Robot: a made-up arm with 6 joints. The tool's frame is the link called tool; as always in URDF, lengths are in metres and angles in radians.
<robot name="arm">
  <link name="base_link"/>
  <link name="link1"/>
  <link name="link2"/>
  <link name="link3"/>
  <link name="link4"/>
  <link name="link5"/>
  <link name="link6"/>
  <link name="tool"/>
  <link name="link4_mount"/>
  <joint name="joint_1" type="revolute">
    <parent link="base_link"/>
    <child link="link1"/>
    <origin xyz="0 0 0.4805" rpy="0 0 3.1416"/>
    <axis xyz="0 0 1"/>
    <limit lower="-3.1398" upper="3.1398" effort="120" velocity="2.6"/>
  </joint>
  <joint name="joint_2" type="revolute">
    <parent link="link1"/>
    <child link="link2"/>
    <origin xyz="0 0 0" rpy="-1.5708 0 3.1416"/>
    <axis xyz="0 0 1"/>
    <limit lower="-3.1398" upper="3.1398" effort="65" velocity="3"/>
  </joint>
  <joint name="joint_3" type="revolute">
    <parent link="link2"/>
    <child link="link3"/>
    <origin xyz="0 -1.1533 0" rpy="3.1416 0 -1.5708"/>
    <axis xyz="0 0 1"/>
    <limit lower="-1.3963" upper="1.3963" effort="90" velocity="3"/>
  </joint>
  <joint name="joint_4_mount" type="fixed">
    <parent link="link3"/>
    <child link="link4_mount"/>
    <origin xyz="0 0 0" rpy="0 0 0"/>
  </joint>
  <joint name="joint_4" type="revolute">
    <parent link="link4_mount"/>
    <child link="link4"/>
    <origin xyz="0 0 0" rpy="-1.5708 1.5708 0"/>
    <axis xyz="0 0 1"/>
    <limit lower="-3.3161" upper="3.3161" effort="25" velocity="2.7"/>
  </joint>
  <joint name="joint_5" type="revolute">
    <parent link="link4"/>
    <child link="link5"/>
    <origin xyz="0 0 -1.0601" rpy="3.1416 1.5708 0"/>
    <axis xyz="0 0 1"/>
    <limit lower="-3.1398" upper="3.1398" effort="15" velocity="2.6"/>
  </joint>
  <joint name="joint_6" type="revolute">
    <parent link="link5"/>
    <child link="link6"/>
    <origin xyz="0 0 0.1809" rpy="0 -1.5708 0"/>
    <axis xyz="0 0 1"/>
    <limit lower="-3.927" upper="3.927" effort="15" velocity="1"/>
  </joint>
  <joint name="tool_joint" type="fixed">
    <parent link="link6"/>
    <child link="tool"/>
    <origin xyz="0 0 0" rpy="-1.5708 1.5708 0"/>
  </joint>
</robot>
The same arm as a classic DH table. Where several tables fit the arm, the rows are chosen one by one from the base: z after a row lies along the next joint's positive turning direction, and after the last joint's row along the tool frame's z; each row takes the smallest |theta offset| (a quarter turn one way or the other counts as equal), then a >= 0, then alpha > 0; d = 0 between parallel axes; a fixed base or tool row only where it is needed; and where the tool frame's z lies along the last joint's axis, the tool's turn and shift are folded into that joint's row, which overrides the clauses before.
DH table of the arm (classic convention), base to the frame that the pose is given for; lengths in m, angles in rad. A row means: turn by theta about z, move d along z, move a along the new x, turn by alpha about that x. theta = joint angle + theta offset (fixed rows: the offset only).
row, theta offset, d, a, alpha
joint_1, 0, 0.4805, 0, -1.5708
joint_2, -1.5708, 0, 1.1533, 3.1416
joint_3, 0, 0, 0, -1.5708
joint_4, 0, -1.0601, 0, 1.5708
joint_5, 0, 0.1809, 0, -1.5708
joint_6, 1.5708, 0, 0, 1.5708
tool (fixed), -1.5708, 0, 0, 0
Joint limits (rad, base to tool): -3.1398..3.1398 -3.1398..3.1398 -1.3963..1.3963 -3.3161..3.3161 -3.1398..3.1398 -3.927..3.927

